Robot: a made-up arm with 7 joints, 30 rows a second.
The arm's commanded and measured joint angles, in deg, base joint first. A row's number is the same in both.
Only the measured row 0 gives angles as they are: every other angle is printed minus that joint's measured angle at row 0.
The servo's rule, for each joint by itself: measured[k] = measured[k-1] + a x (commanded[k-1-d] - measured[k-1]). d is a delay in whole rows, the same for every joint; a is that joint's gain. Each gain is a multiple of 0.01, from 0.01 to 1. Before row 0 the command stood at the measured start. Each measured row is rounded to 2 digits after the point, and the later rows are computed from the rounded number. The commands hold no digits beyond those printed.
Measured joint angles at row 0:
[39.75 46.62 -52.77 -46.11 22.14 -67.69 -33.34]
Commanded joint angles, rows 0 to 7:
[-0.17 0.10 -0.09 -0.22 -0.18 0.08 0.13]
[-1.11 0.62 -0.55 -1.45 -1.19 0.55 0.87]
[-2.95 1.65 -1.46 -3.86 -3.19 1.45 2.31]
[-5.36 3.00 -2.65 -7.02 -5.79 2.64 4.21]
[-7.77 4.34 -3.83 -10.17 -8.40 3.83 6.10]
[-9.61 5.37 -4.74 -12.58 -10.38 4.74 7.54]
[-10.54 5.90 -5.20 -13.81 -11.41 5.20 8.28]
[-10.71 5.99 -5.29 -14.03 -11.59 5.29 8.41]
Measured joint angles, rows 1 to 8:
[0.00 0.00 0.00 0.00 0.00 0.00 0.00]
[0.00 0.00 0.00 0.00 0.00 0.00 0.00]
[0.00 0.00 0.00 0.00 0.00 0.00 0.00]
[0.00 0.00 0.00 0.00 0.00 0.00 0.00]
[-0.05 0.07 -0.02 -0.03 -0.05 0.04 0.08]
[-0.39 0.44 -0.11 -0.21 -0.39 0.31 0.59]
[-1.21 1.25 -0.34 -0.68 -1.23 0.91 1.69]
[-2.54 2.42 -0.73 -1.50 -2.60 1.83 3.30]
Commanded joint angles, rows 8 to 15:
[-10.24 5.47 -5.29 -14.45 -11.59 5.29 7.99]
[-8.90 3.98 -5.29 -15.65 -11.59 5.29 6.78]
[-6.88 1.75 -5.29 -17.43 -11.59 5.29 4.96]
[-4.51 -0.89 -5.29 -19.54 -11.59 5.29 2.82]
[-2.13 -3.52 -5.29 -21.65 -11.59 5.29 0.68]
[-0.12 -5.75 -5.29 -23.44 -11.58 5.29 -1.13]
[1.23 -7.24 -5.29 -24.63 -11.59 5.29 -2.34]
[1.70 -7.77 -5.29 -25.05 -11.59 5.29 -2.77]
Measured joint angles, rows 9 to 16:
[-4.21 3.71 -1.26 -2.63 -4.34 2.89 5.09]
[-5.94 4.82 -1.85 -3.92 -6.15 3.87 6.66]
[-7.41 5.54 -2.42 -5.21 -7.73 4.57 7.70]
[-8.47 5.84 -2.91 -6.36 -8.89 4.95 8.15]
[-9.04 5.59 -3.31 -7.41 -9.70 5.13 8.05]
[-9.00 4.51 -3.65 -8.48 -10.27 5.21 7.24]
[-8.32 2.66 -3.93 -9.64 -10.67 5.25 5.78]
[-7.10 0.28 -4.16 -10.93 -10.95 5.27 3.89]

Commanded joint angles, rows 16 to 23:
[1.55 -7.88 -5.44 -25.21 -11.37 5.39 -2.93]
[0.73 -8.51 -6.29 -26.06 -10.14 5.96 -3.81]
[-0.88 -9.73 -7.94 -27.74 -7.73 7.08 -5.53]
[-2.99 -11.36 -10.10 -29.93 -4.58 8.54 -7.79]
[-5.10 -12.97 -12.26 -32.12 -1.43 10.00 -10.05]
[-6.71 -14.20 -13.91 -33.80 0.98 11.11 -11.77]
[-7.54 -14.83 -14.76 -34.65 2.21 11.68 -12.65]
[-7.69 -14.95 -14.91 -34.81 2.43 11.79 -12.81]
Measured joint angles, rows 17 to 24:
[-5.51 -2.27 -4.35 -12.32 -11.14 5.28 1.84]
[-3.79 -4.60 -4.51 -13.77 -11.27 5.29 -0.06]
[-2.18 -6.37 -4.64 -15.18 -11.37 5.29 -1.52]
[-0.94 -7.31 -4.75 -16.46 -11.44 5.29 -2.32]
[-0.14 -7.69 -4.87 -17.60 -11.42 5.34 -2.71]
[0.14 -8.24 -5.11 -18.70 -11.04 5.67 -3.41]
[-0.19 -9.24 -5.59 -19.88 -10.05 6.42 -4.77]
[-1.09 -10.66 -6.36 -21.19 -8.41 7.54 -6.70]

